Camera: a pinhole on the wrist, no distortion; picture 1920 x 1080 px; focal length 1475.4 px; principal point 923.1 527.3 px. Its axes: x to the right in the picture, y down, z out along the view. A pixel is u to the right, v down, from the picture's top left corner.
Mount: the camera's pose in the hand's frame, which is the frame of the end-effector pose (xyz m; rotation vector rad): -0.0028 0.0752 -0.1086 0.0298 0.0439 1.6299
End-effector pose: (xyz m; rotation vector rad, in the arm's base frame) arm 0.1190 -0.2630 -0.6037 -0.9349 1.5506 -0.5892
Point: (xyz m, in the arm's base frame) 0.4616 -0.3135 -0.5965
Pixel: 255.9 506.3
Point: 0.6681 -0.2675 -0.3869
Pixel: outside the picture
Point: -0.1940 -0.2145 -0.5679
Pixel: behind the camera
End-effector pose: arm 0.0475 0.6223 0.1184 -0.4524 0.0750 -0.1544
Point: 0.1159 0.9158 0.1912
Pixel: 1679.6 459.6
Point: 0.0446 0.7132 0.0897
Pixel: 1138.6 753.8
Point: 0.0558 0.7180 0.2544
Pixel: 648.9 666.5
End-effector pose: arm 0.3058 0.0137 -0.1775 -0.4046 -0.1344 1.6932
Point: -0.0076 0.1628 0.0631
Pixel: 1253.9 138.8
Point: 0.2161 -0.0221 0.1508
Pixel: 626.5 899.4
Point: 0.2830 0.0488 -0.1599
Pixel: 194.2 251.7
